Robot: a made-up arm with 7 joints. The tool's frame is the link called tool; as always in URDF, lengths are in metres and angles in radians. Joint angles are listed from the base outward.
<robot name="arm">
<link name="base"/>
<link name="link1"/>
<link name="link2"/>
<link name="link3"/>
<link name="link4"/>
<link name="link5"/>
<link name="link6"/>
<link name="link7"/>
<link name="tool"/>
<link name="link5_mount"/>
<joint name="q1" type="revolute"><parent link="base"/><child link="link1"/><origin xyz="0.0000 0.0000 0.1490" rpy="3.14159 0.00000 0.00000"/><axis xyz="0 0 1"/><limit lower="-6.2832" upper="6.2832"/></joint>
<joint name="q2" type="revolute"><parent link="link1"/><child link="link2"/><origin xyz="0.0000 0.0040 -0.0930" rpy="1.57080 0.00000 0.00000"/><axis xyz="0 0 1"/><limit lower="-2.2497" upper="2.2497"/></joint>
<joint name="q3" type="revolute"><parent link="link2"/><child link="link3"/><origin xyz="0.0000 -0.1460 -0.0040" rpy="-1.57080 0.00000 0.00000"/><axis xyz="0 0 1"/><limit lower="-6.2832" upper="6.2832"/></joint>
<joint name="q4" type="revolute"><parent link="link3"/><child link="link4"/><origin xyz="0.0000 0.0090 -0.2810" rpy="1.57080 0.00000 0.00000"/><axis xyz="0 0 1"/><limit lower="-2.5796" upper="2.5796"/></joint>
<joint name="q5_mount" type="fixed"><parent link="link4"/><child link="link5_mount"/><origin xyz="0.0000 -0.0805 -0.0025"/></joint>
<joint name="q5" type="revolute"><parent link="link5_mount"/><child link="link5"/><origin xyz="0.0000 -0.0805 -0.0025" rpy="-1.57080 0.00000 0.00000"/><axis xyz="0 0 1"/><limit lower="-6.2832" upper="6.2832"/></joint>
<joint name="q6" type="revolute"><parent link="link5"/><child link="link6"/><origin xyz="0.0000 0.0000 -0.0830" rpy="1.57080 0.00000 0.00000"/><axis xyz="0 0 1"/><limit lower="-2.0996" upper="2.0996"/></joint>
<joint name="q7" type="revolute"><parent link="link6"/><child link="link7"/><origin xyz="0.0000 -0.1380 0.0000" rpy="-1.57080 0.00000 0.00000"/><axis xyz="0 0 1"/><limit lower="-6.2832" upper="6.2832"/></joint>
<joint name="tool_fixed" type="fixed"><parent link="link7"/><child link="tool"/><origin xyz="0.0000 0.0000 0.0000"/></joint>
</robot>
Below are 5 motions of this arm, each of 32 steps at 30 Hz.
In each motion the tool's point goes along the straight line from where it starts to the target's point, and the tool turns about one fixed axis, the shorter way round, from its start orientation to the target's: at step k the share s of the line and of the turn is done. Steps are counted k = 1, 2, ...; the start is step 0. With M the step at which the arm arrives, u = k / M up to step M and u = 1 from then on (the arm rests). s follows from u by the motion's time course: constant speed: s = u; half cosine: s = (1 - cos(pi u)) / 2; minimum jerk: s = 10 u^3 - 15 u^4 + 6 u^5.
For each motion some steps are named. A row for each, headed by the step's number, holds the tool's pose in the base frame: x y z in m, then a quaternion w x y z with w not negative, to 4 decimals.
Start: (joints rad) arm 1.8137 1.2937 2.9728 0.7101 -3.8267 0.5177 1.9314
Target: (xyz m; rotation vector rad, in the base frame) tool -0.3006 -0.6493 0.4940 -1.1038 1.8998 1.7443
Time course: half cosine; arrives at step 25
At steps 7, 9, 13, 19, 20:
7: -0.1710 -0.6400 0.6135 0.0619 -0.1876 0.8437 0.4992
9: -0.1878 -0.6412 0.5980 0.0760 -0.2149 0.8251 0.5169
13: -0.2264 -0.6440 0.5624 0.1083 -0.2766 0.7774 0.5544
19: -0.2792 -0.6478 0.5138 0.1507 -0.3568 0.7017 0.5980
20: -0.2855 -0.6482 0.5079 0.1556 -0.3661 0.6918 0.6026

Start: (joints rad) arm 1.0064 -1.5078 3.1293 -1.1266 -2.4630 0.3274 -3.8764
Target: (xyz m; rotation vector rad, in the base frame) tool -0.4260 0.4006 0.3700 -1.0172 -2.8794 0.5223
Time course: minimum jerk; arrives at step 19
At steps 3, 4, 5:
3: -0.3040 0.4401 0.6217 0.0977 0.4336 0.8947 0.0431
4: -0.3085 0.4387 0.6124 0.0934 0.4303 0.8972 0.0353
5: -0.3150 0.4366 0.5990 0.0871 0.4253 0.9005 0.0240

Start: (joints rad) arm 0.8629 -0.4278 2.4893 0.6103 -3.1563 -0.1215 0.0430
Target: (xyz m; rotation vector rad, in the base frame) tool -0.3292 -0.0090 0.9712 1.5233 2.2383 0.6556
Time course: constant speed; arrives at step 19
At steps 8, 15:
8: -0.3793 0.1546 0.8871 0.1923 0.8107 0.3459 0.4314
15: -0.3474 0.0505 0.9406 0.1896 0.6627 0.6516 0.3167

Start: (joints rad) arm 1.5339 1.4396 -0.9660 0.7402 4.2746 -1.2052 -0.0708
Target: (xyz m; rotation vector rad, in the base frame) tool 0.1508 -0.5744 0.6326 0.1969 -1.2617 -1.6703
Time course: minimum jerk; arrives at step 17
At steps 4, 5, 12, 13, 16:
4: 0.1381 -0.6239 0.1294 0.8685 -0.0533 -0.0623 -0.4888
5: 0.1390 -0.6202 0.1663 0.8522 -0.0435 -0.0993 -0.5119
12: 0.1486 -0.5828 0.5468 0.5799 0.0592 -0.4533 -0.6743
13: 0.1496 -0.5792 0.5837 0.5449 0.0688 -0.4831 -0.6819
16: 0.1508 -0.5745 0.6316 0.4975 0.0810 -0.5201 -0.6895

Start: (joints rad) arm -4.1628 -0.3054 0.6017 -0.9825 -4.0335 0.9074 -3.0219
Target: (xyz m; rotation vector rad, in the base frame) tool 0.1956 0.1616 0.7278 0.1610 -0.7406 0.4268
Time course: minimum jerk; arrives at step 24
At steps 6, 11, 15, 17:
6: 0.3043 0.3310 0.6806 0.8187 0.3877 -0.3740 0.1987
11: 0.2656 0.2708 0.6974 0.8605 0.2806 -0.3731 0.2040
15: 0.2290 0.2136 0.7133 0.8896 0.1755 -0.3676 0.2066
17: 0.2141 0.1904 0.7198 0.8985 0.1321 -0.3641 0.2069

